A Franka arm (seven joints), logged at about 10 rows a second.
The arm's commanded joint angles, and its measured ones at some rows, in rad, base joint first. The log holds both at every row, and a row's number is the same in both.
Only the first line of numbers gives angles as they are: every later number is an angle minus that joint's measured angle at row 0.
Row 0, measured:
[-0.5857, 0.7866, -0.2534, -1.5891, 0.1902, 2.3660, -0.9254]
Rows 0 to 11, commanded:
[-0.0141, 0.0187, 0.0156, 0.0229, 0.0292, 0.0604, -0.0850]
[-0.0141, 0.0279, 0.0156, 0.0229, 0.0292, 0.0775, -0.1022]
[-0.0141, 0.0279, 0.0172, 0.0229, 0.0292, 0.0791, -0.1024]
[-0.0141, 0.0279, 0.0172, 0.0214, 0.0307, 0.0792, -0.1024]
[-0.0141, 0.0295, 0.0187, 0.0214, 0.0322, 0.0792, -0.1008]
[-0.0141, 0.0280, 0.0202, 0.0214, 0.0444, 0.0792, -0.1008]
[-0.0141, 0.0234, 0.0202, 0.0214, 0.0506, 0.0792, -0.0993]
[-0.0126, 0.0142, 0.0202, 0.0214, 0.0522, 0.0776, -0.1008]
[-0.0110, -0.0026, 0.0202, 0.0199, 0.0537, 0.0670, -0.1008]
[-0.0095, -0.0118, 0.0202, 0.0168, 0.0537, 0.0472, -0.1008]
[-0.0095, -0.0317, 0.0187, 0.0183, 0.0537, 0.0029, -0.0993]
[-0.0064, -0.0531, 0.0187, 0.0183, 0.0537, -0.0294, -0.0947]
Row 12, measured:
[-0.0007, -0.0040, 0.0107, 0.0244, 0.0210, 0.0306, -0.0615]
